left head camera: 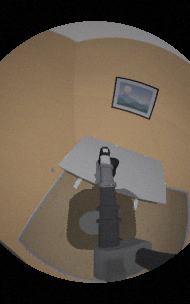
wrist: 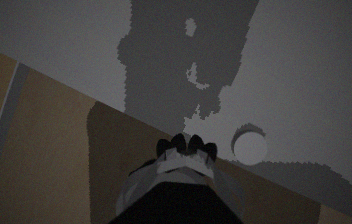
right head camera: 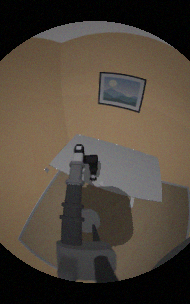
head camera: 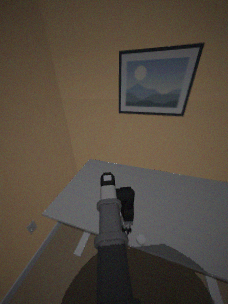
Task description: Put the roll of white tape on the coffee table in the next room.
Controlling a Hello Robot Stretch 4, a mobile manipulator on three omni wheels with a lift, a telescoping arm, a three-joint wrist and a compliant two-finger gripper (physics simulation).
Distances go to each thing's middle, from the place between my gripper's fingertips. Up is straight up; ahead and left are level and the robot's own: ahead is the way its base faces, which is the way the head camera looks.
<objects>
I see my gripper 1 cm past the roll of white tape (wrist: pixel 249 147), 9 cm to the left of it and 8 cm above it. From my hand the other things lie so: framed mountain picture (head camera: pixel 155 81): 69 cm ahead, 31 cm to the right, 72 cm above.
</objects>
